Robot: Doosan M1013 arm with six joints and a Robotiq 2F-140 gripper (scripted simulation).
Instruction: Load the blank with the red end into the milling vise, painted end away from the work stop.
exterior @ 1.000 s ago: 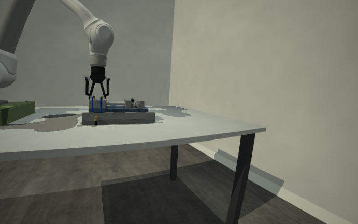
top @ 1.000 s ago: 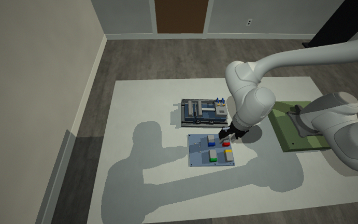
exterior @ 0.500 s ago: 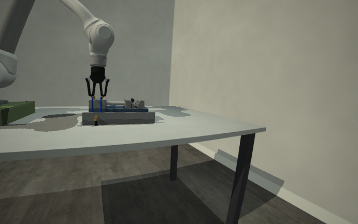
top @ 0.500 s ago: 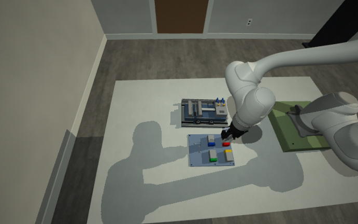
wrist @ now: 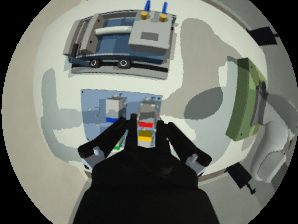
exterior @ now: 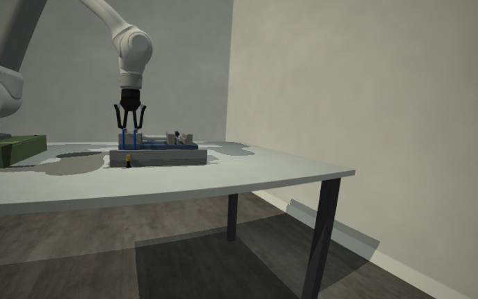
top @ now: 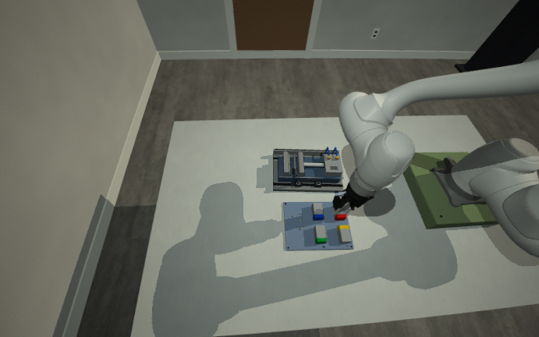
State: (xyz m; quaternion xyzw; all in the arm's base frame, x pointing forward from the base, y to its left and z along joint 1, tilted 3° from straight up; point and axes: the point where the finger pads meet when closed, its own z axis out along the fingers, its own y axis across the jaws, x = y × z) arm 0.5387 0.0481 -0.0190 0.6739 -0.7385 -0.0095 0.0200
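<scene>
Now: the red-ended blank 3 cm below my hand. Round my hand: yellow-ended blank 1 cm ahead, 9 cm to the left, 3 cm below; then blue-ended blank 9 cm ahead, 1 cm to the right, 3 cm below; then green-ended blank 10 cm ahead, 8 cm to the left, 3 cm below.
</scene>
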